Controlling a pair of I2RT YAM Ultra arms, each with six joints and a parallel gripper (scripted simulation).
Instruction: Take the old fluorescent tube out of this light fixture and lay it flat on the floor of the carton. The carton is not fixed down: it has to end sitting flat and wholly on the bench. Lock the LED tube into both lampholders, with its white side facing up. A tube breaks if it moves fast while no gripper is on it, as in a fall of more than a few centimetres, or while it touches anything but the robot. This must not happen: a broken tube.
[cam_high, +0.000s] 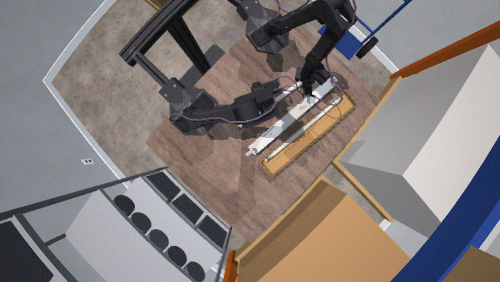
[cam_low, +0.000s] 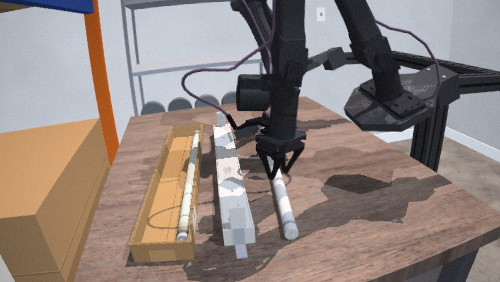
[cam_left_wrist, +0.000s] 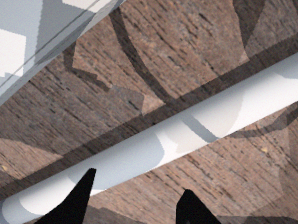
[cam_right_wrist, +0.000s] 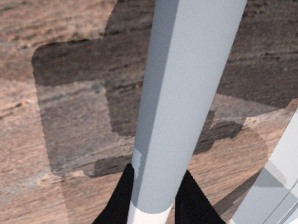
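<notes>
The LED tube is 13 cm to the right of my left hand, 5 cm below it and 4 cm behind it. From my left hand the other things lie so: old fluorescent tube 18 cm ahead, 17 cm to the right, 5 cm below; carton 22 cm ahead, 18 cm to the right, 4 cm below; grey light fixture 17 cm to the right, 8 cm ahead, 1 cm below.
The LED tube is 12 cm to the left of my right hand, 3 cm ahead of it and 1 cm below it. From my right hand the other things lie so: old fluorescent tube (25 cm ahead, 7 cm to the left); carton (28 cm ahead, 7 cm to the left); grey light fixture (15 cm ahead, 8 cm to the left, 3 cm above).
</notes>
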